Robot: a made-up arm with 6 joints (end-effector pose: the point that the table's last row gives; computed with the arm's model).
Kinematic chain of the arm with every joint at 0, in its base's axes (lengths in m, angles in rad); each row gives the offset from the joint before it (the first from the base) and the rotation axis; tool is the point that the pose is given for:
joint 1: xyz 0 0 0.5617 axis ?
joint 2: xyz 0 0 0 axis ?
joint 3: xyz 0 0 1.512 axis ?
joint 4: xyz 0 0 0 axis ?
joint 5: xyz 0.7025 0 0 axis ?
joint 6: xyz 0 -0.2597 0 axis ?
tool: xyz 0 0 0
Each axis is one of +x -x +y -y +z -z.
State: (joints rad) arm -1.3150 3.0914 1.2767 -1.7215 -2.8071 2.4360
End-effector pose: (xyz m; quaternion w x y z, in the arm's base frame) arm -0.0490 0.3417 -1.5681 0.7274 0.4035 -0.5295 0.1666
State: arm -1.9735 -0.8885 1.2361 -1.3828 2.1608 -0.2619
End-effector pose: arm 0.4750 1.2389 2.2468 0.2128 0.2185 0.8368 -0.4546
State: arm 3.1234 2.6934 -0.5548 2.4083 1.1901 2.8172
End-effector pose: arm 0.0583 -0.1940 -0.8990 0.4179 -0.6839 0.0976 -0.5900
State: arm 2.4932 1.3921 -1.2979 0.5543 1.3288 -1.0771
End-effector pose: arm -0.5964 0.7289 0.4009 0.2781 -0.4590 0.6640 0.5207
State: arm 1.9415 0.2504 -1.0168 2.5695 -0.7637 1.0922
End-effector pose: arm -0.4639 0.5909 1.3982 0.4720 0.5586 0.6734 0.1077
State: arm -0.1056 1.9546 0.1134 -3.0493 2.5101 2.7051
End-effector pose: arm 1.2119 0.1316 -0.6750 0.5545 0.1231 -0.8066 0.1637
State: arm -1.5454 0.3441 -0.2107 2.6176 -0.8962 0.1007
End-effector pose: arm 0.2546 -1.1696 1.7255 0.0041 0.5621 -0.7992 0.2128
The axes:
joint 1: +z
joint 2: +y
joint 3: -y
joint 4: -x
joint 5: -y
joint 6: -x

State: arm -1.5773 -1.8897 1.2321 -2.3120 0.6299 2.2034
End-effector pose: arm 0.1892 2.1332 0.2931 0.1800 -0.5029 -0.8380 -0.1113
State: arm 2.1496 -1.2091 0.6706 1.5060 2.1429 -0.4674
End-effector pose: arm 1.0395 -1.5601 1.6872 0.2805 -0.1983 0.9390 0.0138
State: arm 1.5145 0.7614 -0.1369 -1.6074 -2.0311 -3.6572
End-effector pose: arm 0.0624 1.2763 0.9450 0.0856 -0.1966 0.0860 -0.9729
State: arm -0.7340 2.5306 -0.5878 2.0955 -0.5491 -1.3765
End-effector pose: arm 0.2136 -0.0175 -0.9177 0.1718 0.0698 0.9378 0.2934
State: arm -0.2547 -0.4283 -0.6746 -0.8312 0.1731 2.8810
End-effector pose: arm -0.0378 -0.1710 1.5798 0.5090 -0.8371 0.1956 -0.0427
